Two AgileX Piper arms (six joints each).
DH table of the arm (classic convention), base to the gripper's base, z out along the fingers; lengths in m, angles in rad. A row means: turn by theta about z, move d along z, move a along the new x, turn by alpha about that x. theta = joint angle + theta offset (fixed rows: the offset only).
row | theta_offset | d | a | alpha
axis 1 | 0 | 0.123 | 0 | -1.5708
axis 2 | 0.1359 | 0 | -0.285 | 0
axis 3 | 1.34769 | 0 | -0.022 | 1.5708
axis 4 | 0 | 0.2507 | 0 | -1.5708
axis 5 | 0 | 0 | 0 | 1.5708
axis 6 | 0 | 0.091 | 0 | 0
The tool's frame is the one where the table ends.
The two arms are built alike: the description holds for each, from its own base.
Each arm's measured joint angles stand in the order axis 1, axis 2, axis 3, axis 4, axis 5, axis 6.
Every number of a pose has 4 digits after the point.
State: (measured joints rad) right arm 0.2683 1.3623 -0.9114 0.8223 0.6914 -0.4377; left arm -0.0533 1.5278 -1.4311 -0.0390 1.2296 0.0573
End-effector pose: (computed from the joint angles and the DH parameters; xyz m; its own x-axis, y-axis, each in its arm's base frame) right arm 0.2519 0.1133 0.2768 -0.8489 -0.0023 -0.5286 -0.3190 0.7997 0.5087; left arm 0.3064 -0.0197 0.3404 -0.9403 0.0944 -0.3271 0.1069 0.9941 -0.0203
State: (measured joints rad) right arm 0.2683 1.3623 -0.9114 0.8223 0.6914 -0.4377; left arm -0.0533 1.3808 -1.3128 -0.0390 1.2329 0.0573
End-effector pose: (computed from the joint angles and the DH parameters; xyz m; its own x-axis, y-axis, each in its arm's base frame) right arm 0.2519 0.1133 0.2768 -0.8489 -0.0023 -0.5286 -0.3190 0.7997 0.5087; left arm 0.2661 -0.0175 0.3492 -0.9316 0.0941 -0.3510 0.1075 0.9940 -0.0189
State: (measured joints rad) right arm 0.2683 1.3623 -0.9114 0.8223 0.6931 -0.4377; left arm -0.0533 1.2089 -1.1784 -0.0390 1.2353 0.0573
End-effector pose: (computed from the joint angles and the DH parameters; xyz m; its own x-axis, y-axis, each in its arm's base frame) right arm 0.2518 0.1134 0.2767 -0.8495 -0.0033 -0.5275 -0.3193 0.7993 0.5092; left arm 0.2195 -0.0151 0.3529 -0.9188 0.0935 -0.3836 0.1082 0.9940 -0.0170
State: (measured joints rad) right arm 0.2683 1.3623 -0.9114 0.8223 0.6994 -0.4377; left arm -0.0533 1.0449 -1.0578 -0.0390 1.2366 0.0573
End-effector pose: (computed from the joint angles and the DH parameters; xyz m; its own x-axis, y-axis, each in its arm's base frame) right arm 0.2512 0.1136 0.2766 -0.8519 -0.0067 -0.5237 -0.3204 0.7977 0.5110; left arm 0.1767 -0.0128 0.3511 -0.9018 0.0926 -0.4221 0.1090 0.9939 -0.0147
